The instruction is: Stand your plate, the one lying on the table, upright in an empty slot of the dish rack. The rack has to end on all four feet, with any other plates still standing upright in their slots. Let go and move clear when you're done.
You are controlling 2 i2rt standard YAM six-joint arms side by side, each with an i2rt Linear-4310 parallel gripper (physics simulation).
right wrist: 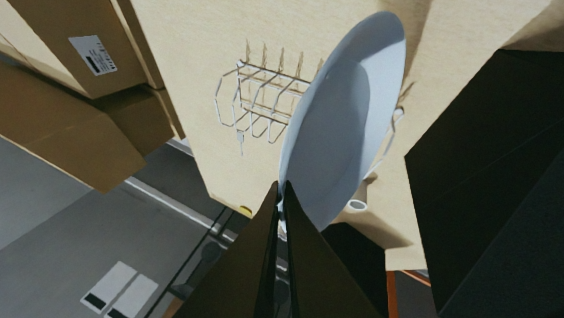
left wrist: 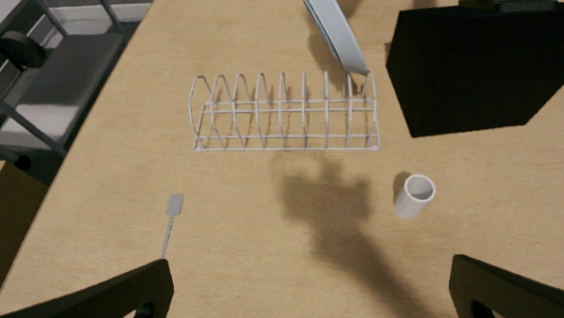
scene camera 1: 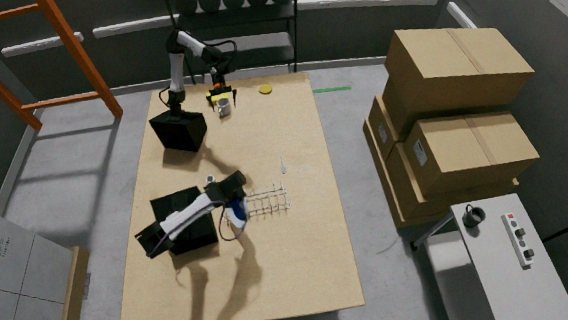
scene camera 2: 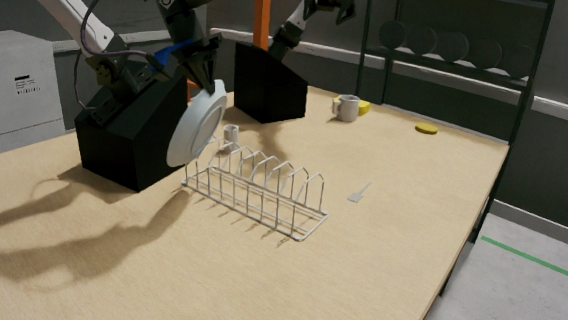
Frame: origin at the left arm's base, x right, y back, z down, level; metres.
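Seen in the pictures: left gripper, fingertip midpoint: [left wrist: 306, 274] [scene camera 1: 224, 109] [scene camera 2: 319, 21]; right gripper, fingertip midpoint: [right wrist: 281, 186] [scene camera 1: 243, 198] [scene camera 2: 211, 94]; left arm's base, origin of the base link: [scene camera 1: 176, 116]; right arm's base, origin of the base link: [left wrist: 498, 6] [scene camera 2: 128, 94].
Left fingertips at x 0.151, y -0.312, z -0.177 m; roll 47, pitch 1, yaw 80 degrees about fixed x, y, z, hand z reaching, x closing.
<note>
Offsets run from my left fingertips to a thing's top centre.
The pale blue-grey plate [scene camera 2: 196, 127] [left wrist: 344, 42] [right wrist: 332, 125] is tilted on edge. Its lower rim is at the top of the end wires of the white wire dish rack [scene camera 1: 288, 206] [scene camera 2: 301, 238] [left wrist: 285, 149] [right wrist: 240, 63], at the rack's left end in scene camera 2. Whether the rim touches the wires or enters the end slot I cannot tell. The rack stands on the table and its other slots hold no plates. My right gripper [scene camera 2: 212, 91] [right wrist: 281, 186] is shut on the plate's upper rim. My left gripper [scene camera 1: 223, 104] [scene camera 2: 326, 16] [left wrist: 306, 274] is open and empty, well away from the rack.
A white cup {dx +0.187, dy +0.127, dz +0.298 m} [scene camera 2: 230, 137] [left wrist: 414, 197] stands near the rack's plate end. A grey mug {dx -0.322, dy +0.085, dz +0.285 m} [scene camera 1: 223, 107] [scene camera 2: 348, 108] and yellow block stand below my left gripper. A grey spatula {dx +0.090, dy -0.249, dz +0.367 m} [scene camera 2: 356, 196] [left wrist: 174, 205] and a yellow disc {dx -0.501, dy -0.182, dz +0.354 m} [scene camera 1: 265, 89] [scene camera 2: 426, 128] lie on the table.
</note>
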